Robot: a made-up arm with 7 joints.
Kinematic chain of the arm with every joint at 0, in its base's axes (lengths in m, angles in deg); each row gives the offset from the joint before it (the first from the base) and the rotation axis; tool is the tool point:
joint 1: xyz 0 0 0.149 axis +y
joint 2: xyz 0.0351 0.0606 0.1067 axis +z
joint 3: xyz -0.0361 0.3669 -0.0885 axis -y
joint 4: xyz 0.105 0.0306 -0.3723 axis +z
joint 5: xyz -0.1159 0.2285 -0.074 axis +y
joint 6: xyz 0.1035 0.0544 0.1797 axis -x
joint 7: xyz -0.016 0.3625 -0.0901 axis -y
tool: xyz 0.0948 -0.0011 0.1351
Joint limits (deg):
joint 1: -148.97..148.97
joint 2: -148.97..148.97
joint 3: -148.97..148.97
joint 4: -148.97..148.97
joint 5: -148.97..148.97
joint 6: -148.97..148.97
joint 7: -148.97..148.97
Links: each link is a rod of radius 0.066 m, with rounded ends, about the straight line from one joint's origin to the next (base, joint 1, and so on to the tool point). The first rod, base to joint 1, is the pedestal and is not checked.
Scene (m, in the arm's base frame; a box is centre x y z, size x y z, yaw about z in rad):
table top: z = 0
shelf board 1: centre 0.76 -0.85 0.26 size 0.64 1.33 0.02 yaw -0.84
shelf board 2: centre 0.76 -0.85 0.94 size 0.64 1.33 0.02 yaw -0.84
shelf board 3: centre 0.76 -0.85 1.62 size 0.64 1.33 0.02 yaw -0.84
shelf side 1: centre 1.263 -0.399 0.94 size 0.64 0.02 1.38 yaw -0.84
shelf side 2: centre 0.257 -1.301 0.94 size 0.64 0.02 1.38 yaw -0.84
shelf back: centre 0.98 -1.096 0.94 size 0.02 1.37 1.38 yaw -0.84
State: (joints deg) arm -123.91 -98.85 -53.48 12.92 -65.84 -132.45 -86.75
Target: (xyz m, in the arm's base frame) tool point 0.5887 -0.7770 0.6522
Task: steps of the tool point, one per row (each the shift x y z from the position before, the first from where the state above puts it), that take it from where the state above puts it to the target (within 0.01 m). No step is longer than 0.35 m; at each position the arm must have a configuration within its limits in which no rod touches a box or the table.
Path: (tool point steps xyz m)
1: 0.0529 -0.1456 0.2672
2: 0.1811 -0.1701 0.1996
3: 0.2557 -0.1755 0.0747
4: 0.2552 -0.1614 -0.0689
5: 0.1838 -0.1288 -0.1881
6: 0.0749 -0.1065 0.0424
7: 0.0932 -0.1019 0.0013
8: 0.0998 -0.0904 -0.0437

